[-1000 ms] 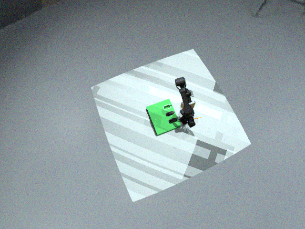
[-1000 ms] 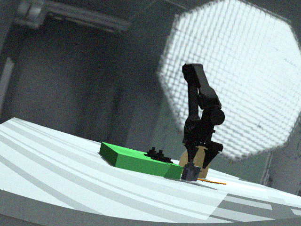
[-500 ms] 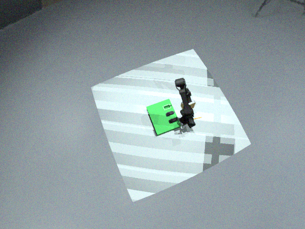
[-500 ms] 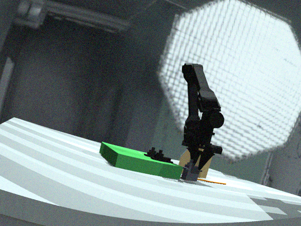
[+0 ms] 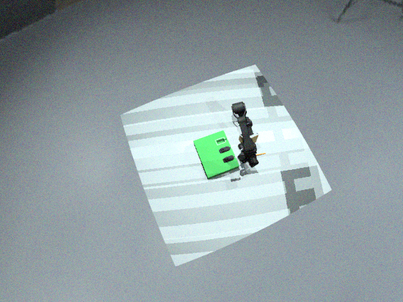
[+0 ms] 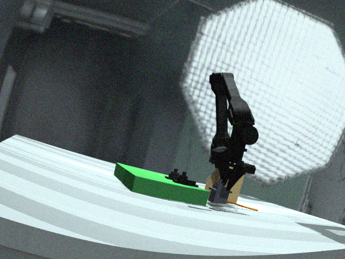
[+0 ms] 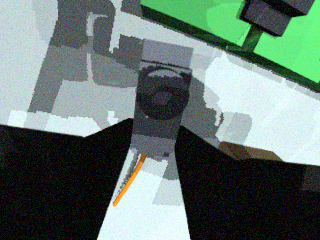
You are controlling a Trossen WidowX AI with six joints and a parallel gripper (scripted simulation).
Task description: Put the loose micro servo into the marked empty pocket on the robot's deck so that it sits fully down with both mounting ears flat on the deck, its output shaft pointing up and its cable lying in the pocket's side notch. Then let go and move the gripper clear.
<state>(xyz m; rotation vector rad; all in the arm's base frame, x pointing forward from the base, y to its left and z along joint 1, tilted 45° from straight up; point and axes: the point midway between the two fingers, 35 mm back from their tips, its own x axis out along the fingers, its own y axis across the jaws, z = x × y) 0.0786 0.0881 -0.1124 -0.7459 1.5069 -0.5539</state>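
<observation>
My gripper tip is now 23 cm short of the deck, 13 cm to the left of it and 4 cm above it.
</observation>
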